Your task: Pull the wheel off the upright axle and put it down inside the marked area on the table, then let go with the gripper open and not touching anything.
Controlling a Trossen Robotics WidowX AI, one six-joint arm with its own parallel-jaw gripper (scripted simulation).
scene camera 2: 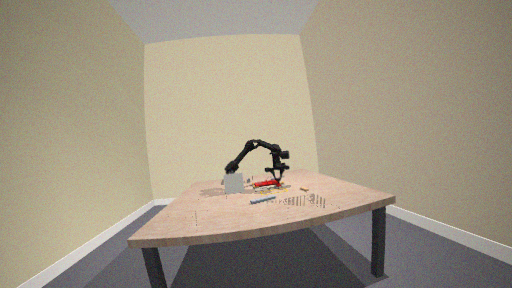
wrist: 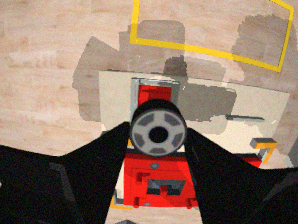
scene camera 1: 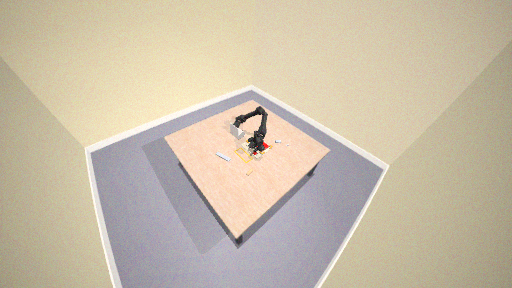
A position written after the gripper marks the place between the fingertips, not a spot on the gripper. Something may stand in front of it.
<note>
In view: the gripper (wrist: 157, 130) and a pale base plate (wrist: 242, 119).
</note>
